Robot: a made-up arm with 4 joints. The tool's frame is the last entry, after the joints. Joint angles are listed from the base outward.
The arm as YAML. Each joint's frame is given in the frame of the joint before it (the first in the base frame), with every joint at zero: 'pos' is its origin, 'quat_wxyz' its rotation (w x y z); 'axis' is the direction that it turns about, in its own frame. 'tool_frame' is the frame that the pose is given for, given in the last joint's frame.
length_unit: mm
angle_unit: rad
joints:
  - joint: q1
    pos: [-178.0, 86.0, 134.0]
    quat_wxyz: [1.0, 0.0, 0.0, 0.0]
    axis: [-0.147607, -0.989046, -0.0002]
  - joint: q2
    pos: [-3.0, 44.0, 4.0]
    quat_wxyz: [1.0, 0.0, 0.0, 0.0]
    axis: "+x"
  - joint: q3
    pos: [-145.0, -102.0, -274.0]
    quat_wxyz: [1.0, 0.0, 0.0, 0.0]
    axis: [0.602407, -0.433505, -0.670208]
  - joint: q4
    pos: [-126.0, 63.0, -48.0]
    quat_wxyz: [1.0, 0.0, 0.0, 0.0]
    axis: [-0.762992, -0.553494, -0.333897]
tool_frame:
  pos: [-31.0, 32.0, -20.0]
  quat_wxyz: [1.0, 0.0, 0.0, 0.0]
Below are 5 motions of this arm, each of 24 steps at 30 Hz.
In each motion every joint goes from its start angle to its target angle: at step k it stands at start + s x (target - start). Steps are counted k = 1, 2, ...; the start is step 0. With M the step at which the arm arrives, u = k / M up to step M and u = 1 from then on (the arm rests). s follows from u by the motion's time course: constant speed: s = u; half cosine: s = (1 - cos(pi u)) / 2; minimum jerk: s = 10 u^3 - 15 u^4 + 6 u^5.
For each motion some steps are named. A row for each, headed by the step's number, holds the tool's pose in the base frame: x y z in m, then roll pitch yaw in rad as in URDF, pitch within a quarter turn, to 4 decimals.
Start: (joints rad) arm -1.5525 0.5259 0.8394 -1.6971
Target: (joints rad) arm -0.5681 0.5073 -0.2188 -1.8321
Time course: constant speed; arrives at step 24
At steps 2, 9, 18, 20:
2: -0.4054 0.2905 0.3884 2.9051 0.8597 0.4532
9: -0.4965 0.2776 0.3181 2.8707 0.4820 0.6551
18: -0.5690 0.2434 0.1817 2.6638 0.1203 0.9612
20: -0.5757 0.2334 0.1473 2.5979 0.0690 1.0424

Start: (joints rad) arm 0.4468 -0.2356 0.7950 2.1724
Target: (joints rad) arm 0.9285 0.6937 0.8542 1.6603
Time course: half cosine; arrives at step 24
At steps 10, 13, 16, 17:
10: -0.1284 0.1479 -0.2527 0.7144 -0.9371 -2.5219
13: -0.0987 0.2092 -0.2394 0.6599 -0.7542 -2.2739
16: -0.0812 0.2650 -0.2180 0.6846 -0.5848 -2.0832
17: -0.0782 0.2807 -0.2104 0.7014 -0.5375 -2.0301

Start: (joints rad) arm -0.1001 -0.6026 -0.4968 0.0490
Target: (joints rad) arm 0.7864 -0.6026 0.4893 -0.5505
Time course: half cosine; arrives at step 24
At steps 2, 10, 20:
2: -0.5309 -0.1181 -0.0566 -0.8798 0.4281 0.1161
10: -0.4328 -0.0892 -0.1801 -0.5888 -0.0151 0.0245
20: -0.2009 -0.0503 -0.2437 -0.0388 -0.7115 -0.0075

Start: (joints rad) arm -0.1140 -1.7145 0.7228 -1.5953
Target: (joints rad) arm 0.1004 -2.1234 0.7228 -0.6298
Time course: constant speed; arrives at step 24
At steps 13, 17, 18, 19, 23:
13: -0.4259 -0.1572 0.1913 -0.6712 0.1464 0.0323
17: -0.4251 -0.1578 0.1989 -0.8673 0.0127 0.0484
18: -0.4250 -0.1578 0.2010 -0.9168 -0.0196 0.0567
19: -0.4248 -0.1578 0.2033 -0.9668 -0.0513 0.0666
23: -0.4246 -0.1573 0.2133 -1.1723 -0.1695 0.1227

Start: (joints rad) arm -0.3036 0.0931 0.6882 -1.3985
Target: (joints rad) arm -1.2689 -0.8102 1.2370 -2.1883
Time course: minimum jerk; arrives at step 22
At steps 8, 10, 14, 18, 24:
8: -0.5292 0.1433 0.0264 1.8084 0.2398 0.3958
10: -0.5330 0.1053 0.0777 1.8872 0.3090 0.4533
14: -0.5052 0.0258 0.1820 2.0967 0.4079 0.6245
18: -0.4616 -0.0237 0.2382 2.2721 0.4293 0.7674
24: -0.4500 -0.0338 0.2482 2.3132 0.4285 0.7997

